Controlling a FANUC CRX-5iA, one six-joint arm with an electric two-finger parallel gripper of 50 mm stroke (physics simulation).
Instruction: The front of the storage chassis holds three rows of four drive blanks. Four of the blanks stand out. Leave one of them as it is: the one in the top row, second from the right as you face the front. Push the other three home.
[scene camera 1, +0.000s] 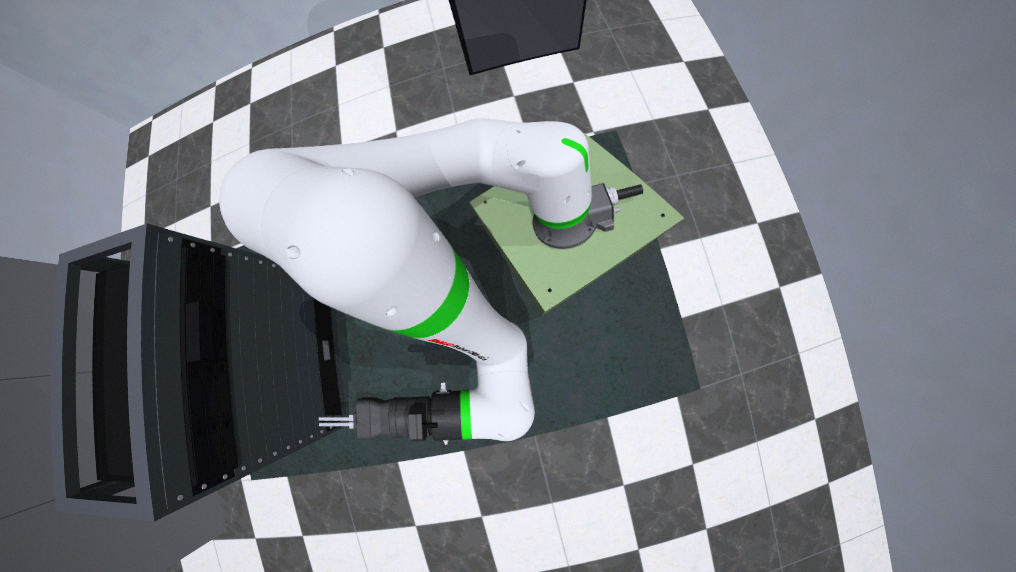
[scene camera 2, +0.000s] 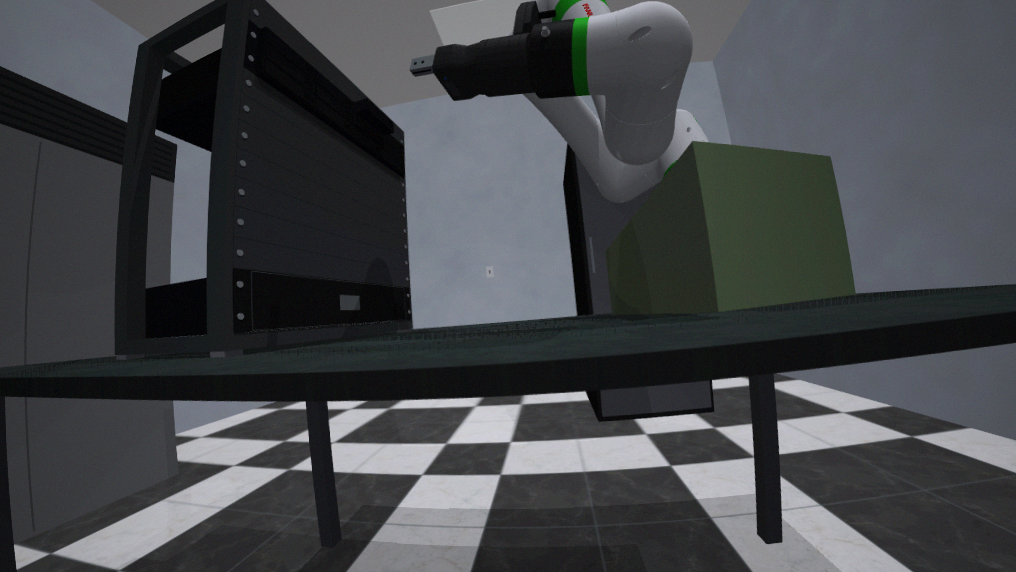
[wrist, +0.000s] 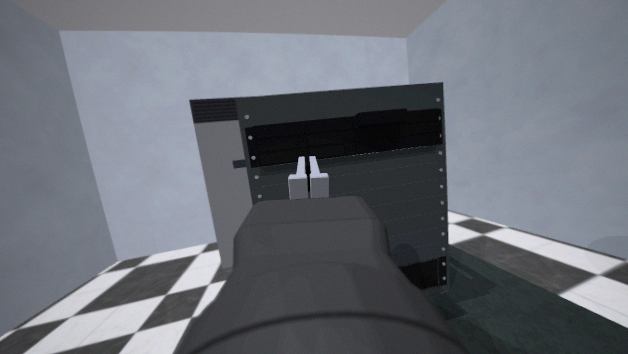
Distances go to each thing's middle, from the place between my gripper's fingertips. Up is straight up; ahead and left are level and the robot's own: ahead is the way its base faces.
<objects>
I see my gripper 35 cm short of the rack (scene camera 2: 307, 221), 16 cm to the left of it and 14 cm above it.
</objects>
